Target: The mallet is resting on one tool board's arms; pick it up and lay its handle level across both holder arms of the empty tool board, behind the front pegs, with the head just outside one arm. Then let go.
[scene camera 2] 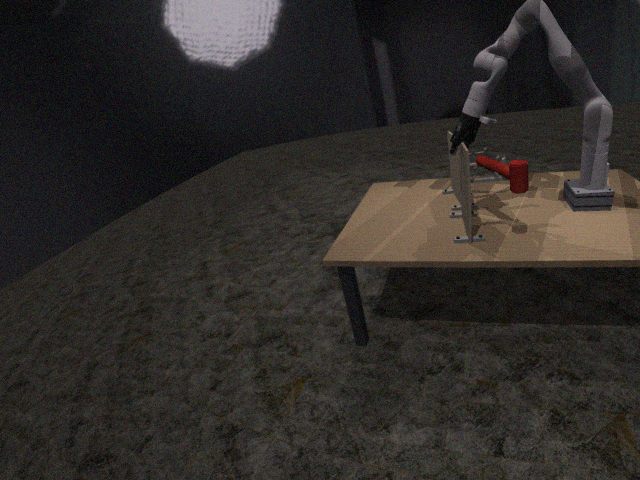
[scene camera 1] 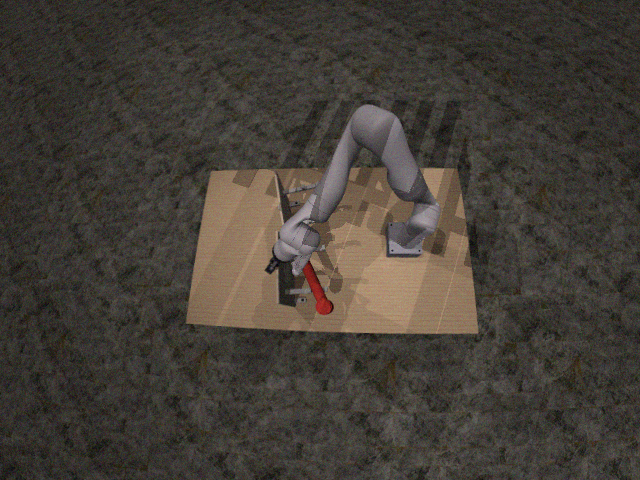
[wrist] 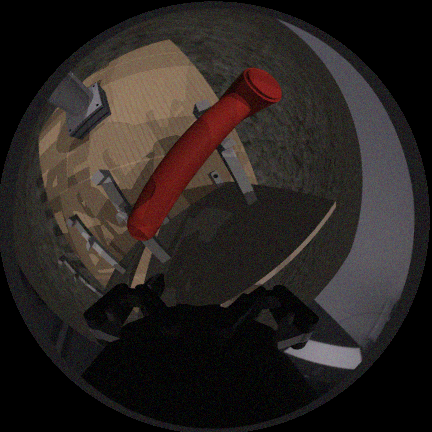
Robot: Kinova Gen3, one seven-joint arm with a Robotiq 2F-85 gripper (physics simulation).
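Frame: origin at the arm's base, x ahead, y left, z up, level; centimetres.
Where they show: gripper, fingertip midpoint: (scene camera 2: 457, 153) (wrist: 199, 282); arm's base at its link origin: (scene camera 2: 591, 185) (scene camera 1: 407, 238).
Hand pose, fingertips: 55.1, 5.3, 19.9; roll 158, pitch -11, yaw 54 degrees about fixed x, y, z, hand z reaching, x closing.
Note:
Each offset is from my fingertips to the top centre of the thing, as dx, dy, dz. "*": to the spot under its first point. Level surfaces: height alone.
A red mallet @(-12.2, +9.5, +0.8) (scene camera 1: 315, 285) (scene camera 2: 499, 168) (wrist: 185, 157) lies across the two holder arms of the nearer tool board (scene camera 1: 286, 286) (wrist: 250, 238), with its head @(* -15.4, +20.1, +0.6) (scene camera 1: 324, 307) (scene camera 2: 518, 176) (wrist: 262, 86) just outside the outer arm. The empty tool board (scene camera 1: 283, 200) stands behind it in the same line, and its arms (scene camera 1: 299, 189) are bare. My gripper (scene camera 1: 271, 266) (scene camera 2: 461, 135) (wrist: 199, 282) is open and empty. It hovers over the top edge of the mallet's board, near the handle's free end and not touching it.
The boards stand on a wooden table @(dz -27.9) (scene camera 1: 390, 305) (scene camera 2: 394, 229). The arm's base plate (scene camera 1: 405, 245) (wrist: 86, 111) is bolted to the table on the side the holder arms point to. In scene camera 2 both boards @(* -0.9, +0.3, -12.6) (scene camera 2: 462, 186) show edge-on.

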